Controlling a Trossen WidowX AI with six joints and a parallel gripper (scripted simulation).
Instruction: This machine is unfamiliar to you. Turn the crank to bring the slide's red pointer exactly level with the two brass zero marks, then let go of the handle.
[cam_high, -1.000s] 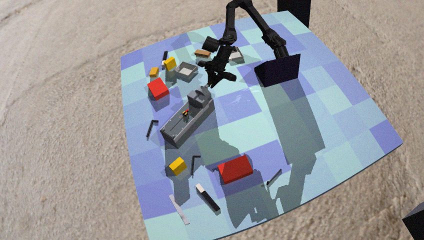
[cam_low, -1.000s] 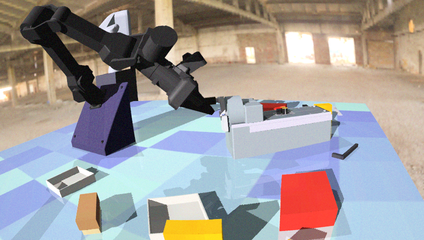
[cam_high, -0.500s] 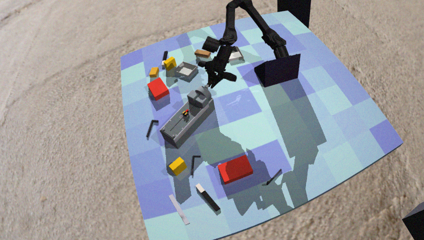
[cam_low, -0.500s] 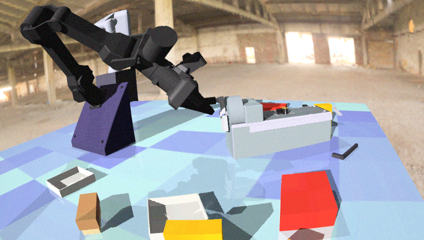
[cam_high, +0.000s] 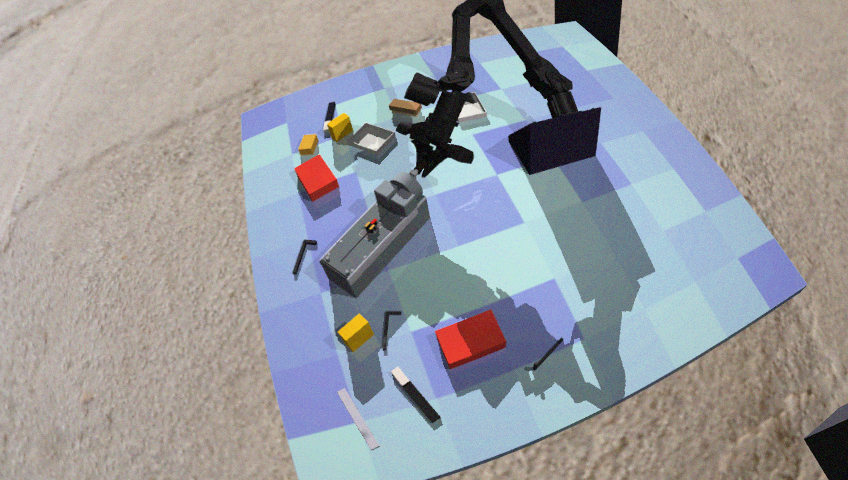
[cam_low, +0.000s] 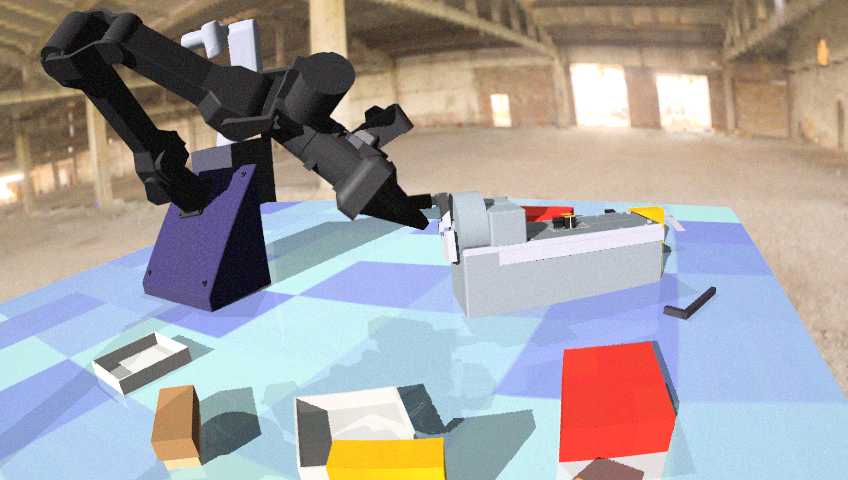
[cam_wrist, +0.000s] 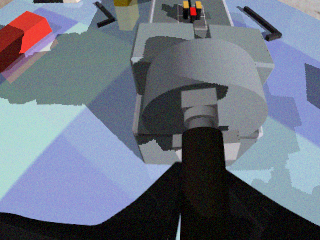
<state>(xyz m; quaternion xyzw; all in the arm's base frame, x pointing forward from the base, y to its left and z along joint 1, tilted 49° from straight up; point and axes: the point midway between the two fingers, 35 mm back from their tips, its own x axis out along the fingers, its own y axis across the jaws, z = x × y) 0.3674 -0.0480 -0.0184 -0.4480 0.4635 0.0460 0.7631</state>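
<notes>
My gripper tip is 1 cm past the dark crank handle, 1 cm to the left of it and 3 cm below it. From my gripper tip the other things lie so: red pointer: 13 cm ahead, 7 cm to the left, 1 cm below; tan block: 7 cm behind, 35 cm to the right, 8 cm below.
</notes>
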